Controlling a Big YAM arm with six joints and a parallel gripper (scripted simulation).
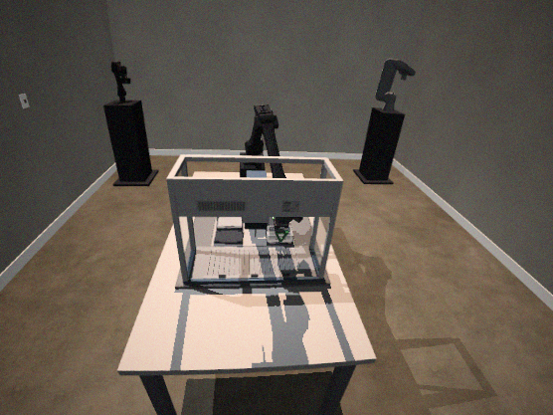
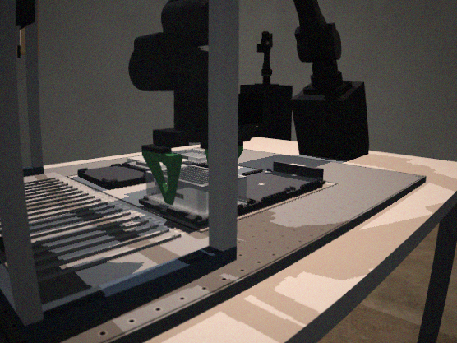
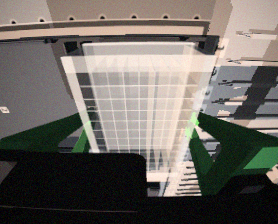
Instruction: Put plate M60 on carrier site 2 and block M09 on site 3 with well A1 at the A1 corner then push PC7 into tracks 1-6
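Right now the deep-well block M09 is right at my hand. From my hand the other things lie so: carrier PC7: 10 cm behind, 1 cm below; nest S3: 26 cm to the right, 2 cm below, 1 cm behind; grey frame post: 22 cm above, 15 cm to the left, 9 cm ahead.
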